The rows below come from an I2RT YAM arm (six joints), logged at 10 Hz.
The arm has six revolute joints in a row. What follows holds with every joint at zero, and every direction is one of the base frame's.
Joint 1 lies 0.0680 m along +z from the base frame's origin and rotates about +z.
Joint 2 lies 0.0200 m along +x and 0.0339 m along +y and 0.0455 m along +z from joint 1 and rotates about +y.
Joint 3 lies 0.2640 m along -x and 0.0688 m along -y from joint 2 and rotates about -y.
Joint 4 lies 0.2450 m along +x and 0.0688 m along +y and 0.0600 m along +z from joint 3 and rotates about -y.
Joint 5 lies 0.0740 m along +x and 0.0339 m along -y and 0.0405 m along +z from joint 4 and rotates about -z.
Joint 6 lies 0.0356 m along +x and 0.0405 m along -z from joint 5 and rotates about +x.
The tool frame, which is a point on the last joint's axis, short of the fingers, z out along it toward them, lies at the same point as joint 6; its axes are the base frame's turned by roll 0.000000, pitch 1.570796 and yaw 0.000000 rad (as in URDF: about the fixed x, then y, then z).
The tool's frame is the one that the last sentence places.
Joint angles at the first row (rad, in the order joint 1, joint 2, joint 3, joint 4, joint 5, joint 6):
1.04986, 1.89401, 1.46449, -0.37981, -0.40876, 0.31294
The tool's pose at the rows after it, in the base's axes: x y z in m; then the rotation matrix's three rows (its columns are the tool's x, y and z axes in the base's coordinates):
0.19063, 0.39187, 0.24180; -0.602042, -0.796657, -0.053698; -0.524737, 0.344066, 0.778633; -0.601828, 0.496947, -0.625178
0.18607, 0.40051, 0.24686; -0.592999, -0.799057, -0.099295; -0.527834, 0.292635, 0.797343; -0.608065, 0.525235, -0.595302
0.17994, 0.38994, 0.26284; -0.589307, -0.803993, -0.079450; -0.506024, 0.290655, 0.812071; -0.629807, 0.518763, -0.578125
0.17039, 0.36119, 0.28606; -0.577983, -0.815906, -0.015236; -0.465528, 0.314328, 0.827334; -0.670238, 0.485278, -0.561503
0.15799, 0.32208, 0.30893; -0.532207, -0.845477, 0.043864; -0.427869, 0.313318, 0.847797; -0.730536, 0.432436, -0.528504
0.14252, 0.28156, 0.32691; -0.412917, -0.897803, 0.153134; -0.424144, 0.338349, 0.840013; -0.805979, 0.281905, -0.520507
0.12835, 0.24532, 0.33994; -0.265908, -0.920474, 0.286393; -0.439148, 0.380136, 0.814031; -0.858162, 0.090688, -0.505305
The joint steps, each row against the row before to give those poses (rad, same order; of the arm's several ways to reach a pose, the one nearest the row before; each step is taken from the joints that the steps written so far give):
0.03456, 0.02552, 0.02827, 0.05071, -0.01526, 0.00734
0.01514, 0.01499, 0.03094, 0.01003, -0.04326, 0.00905
0.00261, -0.06326, -0.03049, -0.00125, 0.01428, 0.00757
-0.00716, -0.13548, -0.08767, -0.00612, 0.04966, -0.00400
-0.01617, -0.17221, -0.11306, -0.00522, 0.03315, -0.04244
-0.00678, -0.17428, -0.09478, -0.04738, 0.09959, -0.12392
-0.00115, -0.15516, -0.07251, -0.04750, 0.13132, -0.14344

